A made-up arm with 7 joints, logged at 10 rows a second.
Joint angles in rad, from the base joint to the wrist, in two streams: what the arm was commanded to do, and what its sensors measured. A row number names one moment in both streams.
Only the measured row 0 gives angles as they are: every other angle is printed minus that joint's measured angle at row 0.
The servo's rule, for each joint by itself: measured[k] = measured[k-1] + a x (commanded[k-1-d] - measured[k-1]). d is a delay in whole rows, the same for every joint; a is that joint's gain. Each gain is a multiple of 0.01, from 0.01 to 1. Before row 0 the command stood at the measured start. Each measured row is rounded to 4 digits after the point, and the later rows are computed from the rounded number. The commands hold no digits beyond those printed.
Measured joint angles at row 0:
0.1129 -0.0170 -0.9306 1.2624 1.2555 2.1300 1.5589
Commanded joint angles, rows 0 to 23:
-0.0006 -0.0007 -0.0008 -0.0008 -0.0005 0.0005 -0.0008
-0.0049 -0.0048 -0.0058 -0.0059 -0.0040 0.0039 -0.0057
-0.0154 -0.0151 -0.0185 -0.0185 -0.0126 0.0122 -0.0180
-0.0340 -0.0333 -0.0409 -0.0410 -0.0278 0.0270 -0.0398
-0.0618 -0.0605 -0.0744 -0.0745 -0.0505 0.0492 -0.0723
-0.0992 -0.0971 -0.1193 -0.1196 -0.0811 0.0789 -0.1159
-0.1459 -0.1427 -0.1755 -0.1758 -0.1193 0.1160 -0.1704
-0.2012 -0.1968 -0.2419 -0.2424 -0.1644 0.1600 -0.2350
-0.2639 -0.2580 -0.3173 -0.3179 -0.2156 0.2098 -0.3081
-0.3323 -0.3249 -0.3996 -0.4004 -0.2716 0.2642 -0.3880
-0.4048 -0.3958 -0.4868 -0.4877 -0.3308 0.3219 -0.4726
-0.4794 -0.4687 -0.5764 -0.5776 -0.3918 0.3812 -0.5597
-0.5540 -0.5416 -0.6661 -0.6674 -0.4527 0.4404 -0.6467
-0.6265 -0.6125 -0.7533 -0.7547 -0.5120 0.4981 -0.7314
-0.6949 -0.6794 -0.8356 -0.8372 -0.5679 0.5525 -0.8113
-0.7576 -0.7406 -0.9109 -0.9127 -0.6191 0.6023 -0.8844
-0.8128 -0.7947 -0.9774 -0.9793 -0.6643 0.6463 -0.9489
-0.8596 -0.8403 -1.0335 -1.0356 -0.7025 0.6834 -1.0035
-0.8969 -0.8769 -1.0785 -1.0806 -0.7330 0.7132 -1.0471
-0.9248 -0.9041 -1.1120 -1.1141 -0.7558 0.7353 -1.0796
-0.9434 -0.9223 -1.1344 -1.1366 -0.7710 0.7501 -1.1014
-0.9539 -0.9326 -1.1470 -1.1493 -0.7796 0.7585 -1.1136
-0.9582 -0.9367 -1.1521 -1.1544 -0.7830 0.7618 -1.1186
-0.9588 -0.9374 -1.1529 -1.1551 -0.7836 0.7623 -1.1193
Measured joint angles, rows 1 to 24:
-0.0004 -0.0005 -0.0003 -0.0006 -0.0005 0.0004 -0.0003
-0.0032 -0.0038 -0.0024 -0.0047 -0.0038 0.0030 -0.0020
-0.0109 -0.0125 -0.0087 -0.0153 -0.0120 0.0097 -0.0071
-0.0255 -0.0285 -0.0213 -0.0351 -0.0267 0.0223 -0.0176
-0.0484 -0.0531 -0.0420 -0.0654 -0.0488 0.0419 -0.0351
-0.0804 -0.0870 -0.0721 -0.1071 -0.0788 0.0689 -0.0610
-0.1217 -0.1299 -0.1124 -0.1600 -0.1165 0.1033 -0.0960
-0.1718 -0.1814 -0.1629 -0.2234 -0.1610 0.1447 -0.1405
-0.2298 -0.2404 -0.2231 -0.2962 -0.2118 0.1922 -0.1941
-0.2944 -0.3055 -0.2919 -0.3764 -0.2674 0.2448 -0.2561
-0.3640 -0.3750 -0.3679 -0.4621 -0.3264 0.3011 -0.3254
-0.4367 -0.4471 -0.4492 -0.5510 -0.3872 0.3596 -0.4004
-0.5106 -0.5199 -0.5338 -0.6406 -0.4481 0.4186 -0.4792
-0.5836 -0.5912 -0.6194 -0.7285 -0.5075 0.4766 -0.5599
-0.6537 -0.6591 -0.7037 -0.8122 -0.5637 0.5320 -0.6403
-0.7192 -0.7219 -0.7845 -0.8896 -0.6152 0.5833 -0.7184
-0.7782 -0.7780 -0.8597 -0.9587 -0.6609 0.6293 -0.7922
-0.8295 -0.8260 -0.9275 -1.0179 -0.6996 0.6688 -0.8598
-0.8720 -0.8652 -0.9864 -1.0662 -0.7307 0.7012 -0.9197
-0.9053 -0.8952 -1.0354 -1.1031 -0.7540 0.7261 -0.9709
-0.9293 -0.9161 -1.0740 -1.1289 -0.7698 0.7436 -1.0127
-0.9448 -0.9288 -1.1025 -1.1446 -0.7789 0.7545 -1.0450
-0.9532 -0.9349 -1.1218 -1.1521 -0.7827 0.7598 -1.0686
-0.9567 -0.9368 -1.1339 -1.1544 -0.7835 0.7616 -1.0848
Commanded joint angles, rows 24 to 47:
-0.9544 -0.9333 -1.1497 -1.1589 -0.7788 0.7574 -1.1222
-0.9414 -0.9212 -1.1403 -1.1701 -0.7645 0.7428 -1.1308
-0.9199 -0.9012 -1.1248 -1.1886 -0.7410 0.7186 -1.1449
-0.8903 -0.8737 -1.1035 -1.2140 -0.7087 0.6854 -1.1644
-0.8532 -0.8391 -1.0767 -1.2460 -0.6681 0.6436 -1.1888
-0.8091 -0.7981 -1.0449 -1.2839 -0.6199 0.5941 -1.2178
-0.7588 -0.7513 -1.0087 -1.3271 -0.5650 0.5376 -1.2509
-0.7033 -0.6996 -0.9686 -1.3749 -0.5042 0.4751 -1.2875
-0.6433 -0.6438 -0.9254 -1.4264 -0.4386 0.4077 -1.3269
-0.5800 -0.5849 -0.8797 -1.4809 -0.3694 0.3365 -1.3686
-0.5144 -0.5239 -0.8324 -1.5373 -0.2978 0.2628 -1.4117
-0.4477 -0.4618 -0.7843 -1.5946 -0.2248 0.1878 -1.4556
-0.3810 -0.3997 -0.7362 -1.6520 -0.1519 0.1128 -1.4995
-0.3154 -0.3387 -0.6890 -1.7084 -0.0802 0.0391 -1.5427
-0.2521 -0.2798 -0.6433 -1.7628 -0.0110 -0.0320 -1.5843
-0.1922 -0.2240 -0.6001 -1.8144 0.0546 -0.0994 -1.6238
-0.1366 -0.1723 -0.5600 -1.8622 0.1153 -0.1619 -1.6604
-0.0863 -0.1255 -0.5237 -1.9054 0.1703 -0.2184 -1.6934
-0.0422 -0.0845 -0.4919 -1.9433 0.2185 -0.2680 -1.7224
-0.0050 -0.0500 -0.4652 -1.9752 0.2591 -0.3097 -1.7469
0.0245 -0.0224 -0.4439 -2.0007 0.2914 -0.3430 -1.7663
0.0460 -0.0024 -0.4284 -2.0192 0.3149 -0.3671 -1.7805
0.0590 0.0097 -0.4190 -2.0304 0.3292 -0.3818 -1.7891
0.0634 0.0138 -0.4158 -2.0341 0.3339 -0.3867 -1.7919
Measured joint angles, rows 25 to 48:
-0.9553 -0.9341 -1.1401 -1.1579 -0.7791 0.7585 -1.0968
-0.9465 -0.9242 -1.1402 -1.1673 -0.7655 0.7470 -1.1077
-0.9297 -0.9065 -1.1342 -1.1837 -0.7427 0.7263 -1.1196
-0.9049 -0.8812 -1.1222 -1.2070 -0.7111 0.6964 -1.1339
-0.8723 -0.8488 -1.1045 -1.2370 -0.6711 0.6579 -1.1515
-0.8325 -0.8098 -1.0813 -1.2731 -0.6235 0.6113 -1.1727
-0.7861 -0.7648 -1.0530 -1.3147 -0.5691 0.5575 -1.1977
-0.7339 -0.7146 -1.0201 -1.3611 -0.5087 0.4973 -1.2264
-0.6768 -0.6601 -0.9832 -1.4114 -0.4435 0.4319 -1.2586
-0.6158 -0.6022 -0.9428 -1.4649 -0.3746 0.3623 -1.2938
-0.5519 -0.5419 -0.8997 -1.5206 -0.3032 0.2897 -1.3315
-0.4863 -0.4802 -0.8547 -1.5776 -0.2303 0.2153 -1.3712
-0.4200 -0.4182 -0.8085 -1.6349 -0.1574 0.1405 -1.4123
-0.3541 -0.3570 -0.7619 -1.6915 -0.0856 0.0665 -1.4540
-0.2898 -0.2976 -0.7156 -1.7464 -0.0162 -0.0054 -1.4957
-0.2283 -0.2409 -0.6706 -1.7988 0.0496 -0.0740 -1.5367
-0.1705 -0.1881 -0.6275 -1.8476 0.1107 -0.1382 -1.5763
-0.1175 -0.1399 -0.5870 -1.8921 0.1661 -0.1967 -1.6138
-0.0701 -0.0972 -0.5499 -1.9315 0.2148 -0.2487 -1.6486
-0.0291 -0.0609 -0.5169 -1.9651 0.2560 -0.2932 -1.6801
0.0047 -0.0313 -0.4884 -1.9925 0.2889 -0.3296 -1.7077
0.0307 -0.0090 -0.4650 -2.0131 0.3131 -0.3570 -1.7310
0.0485 0.0054 -0.4471 -2.0264 0.3281 -0.3751 -1.7496
0.0579 0.0119 -0.4349 -2.0323 0.3335 -0.3836 -1.7631

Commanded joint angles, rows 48 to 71:
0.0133 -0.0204 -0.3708 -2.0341 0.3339 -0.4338 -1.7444
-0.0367 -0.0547 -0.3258 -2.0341 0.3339 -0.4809 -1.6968
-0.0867 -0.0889 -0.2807 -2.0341 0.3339 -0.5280 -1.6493
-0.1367 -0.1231 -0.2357 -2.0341 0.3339 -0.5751 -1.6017
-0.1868 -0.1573 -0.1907 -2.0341 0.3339 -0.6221 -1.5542
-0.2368 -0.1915 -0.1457 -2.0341 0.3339 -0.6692 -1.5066
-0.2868 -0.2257 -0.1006 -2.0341 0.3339 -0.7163 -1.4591
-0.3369 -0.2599 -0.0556 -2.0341 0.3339 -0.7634 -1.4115
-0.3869 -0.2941 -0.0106 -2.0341 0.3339 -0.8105 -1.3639
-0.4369 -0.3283 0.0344 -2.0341 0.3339 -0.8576 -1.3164
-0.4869 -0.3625 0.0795 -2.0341 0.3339 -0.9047 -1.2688
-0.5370 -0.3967 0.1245 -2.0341 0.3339 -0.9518 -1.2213
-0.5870 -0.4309 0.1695 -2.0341 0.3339 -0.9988 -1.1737
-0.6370 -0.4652 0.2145 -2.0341 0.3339 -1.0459 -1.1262
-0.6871 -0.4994 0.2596 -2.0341 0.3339 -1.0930 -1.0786
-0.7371 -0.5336 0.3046 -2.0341 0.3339 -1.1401 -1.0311
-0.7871 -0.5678 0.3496 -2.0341 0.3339 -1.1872 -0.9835
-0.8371 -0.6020 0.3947 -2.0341 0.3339 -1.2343 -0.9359
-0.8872 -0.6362 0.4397 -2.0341 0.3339 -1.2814 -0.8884
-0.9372 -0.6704 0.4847 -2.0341 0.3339 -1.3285 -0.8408
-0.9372 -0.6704 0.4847 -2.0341 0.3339 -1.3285 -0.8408
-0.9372 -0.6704 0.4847 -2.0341 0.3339 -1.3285 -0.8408
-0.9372 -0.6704 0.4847 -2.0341 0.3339 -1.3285 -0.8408
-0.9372 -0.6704 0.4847 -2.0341 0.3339 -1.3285 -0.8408
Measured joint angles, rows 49 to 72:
0.0298 -0.0130 -0.4099 -2.0337 0.3339 -0.4202 -1.7571
-0.0121 -0.0451 -0.3771 -2.0340 0.3339 -0.4645 -1.7378
-0.0591 -0.0788 -0.3395 -2.0341 0.3339 -0.5109 -1.7095
-0.1080 -0.1129 -0.2990 -2.0341 0.3339 -0.5578 -1.6750
-0.1576 -0.1471 -0.2568 -2.0341 0.3339 -0.6047 -1.6363
-0.2075 -0.1813 -0.2135 -2.0341 0.3339 -0.6518 -1.5948
-0.2575 -0.2155 -0.1695 -2.0341 0.3339 -0.6989 -1.5514
-0.3075 -0.2497 -0.1251 -2.0341 0.3339 -0.7460 -1.5066
-0.3575 -0.2839 -0.0804 -2.0341 0.3339 -0.7931 -1.4609
-0.4075 -0.3181 -0.0356 -2.0341 0.3339 -0.8402 -1.4147
-0.4575 -0.3523 0.0093 -2.0341 0.3339 -0.8873 -1.3680
-0.5076 -0.3865 0.0542 -2.0341 0.3339 -0.9344 -1.3211
-0.5576 -0.4207 0.0992 -2.0341 0.3339 -0.9814 -1.2739
-0.6076 -0.4550 0.1442 -2.0341 0.3339 -1.0285 -1.2266
-0.6577 -0.4892 0.1892 -2.0341 0.3339 -1.0756 -1.1792
-0.7077 -0.5234 0.2342 -2.0341 0.3339 -1.1227 -1.1318
-0.7577 -0.5576 0.2792 -2.0341 0.3339 -1.1698 -1.0843
-0.8077 -0.5918 0.3242 -2.0341 0.3339 -1.2169 -1.0368
-0.8578 -0.6260 0.3692 -2.0341 0.3339 -1.2640 -0.9893
-0.9078 -0.6602 0.4142 -2.0341 0.3339 -1.3111 -0.9418
-0.9263 -0.6681 0.4417 -2.0341 0.3339 -1.3238 -0.9095
-0.9332 -0.6699 0.4585 -2.0341 0.3339 -1.3272 -0.8875
-0.9357 -0.6703 0.4687 -2.0341 0.3339 -1.3281 -0.8726
-0.9366 -0.6704 0.4749 -2.0341 0.3339 -1.3284 -0.8624

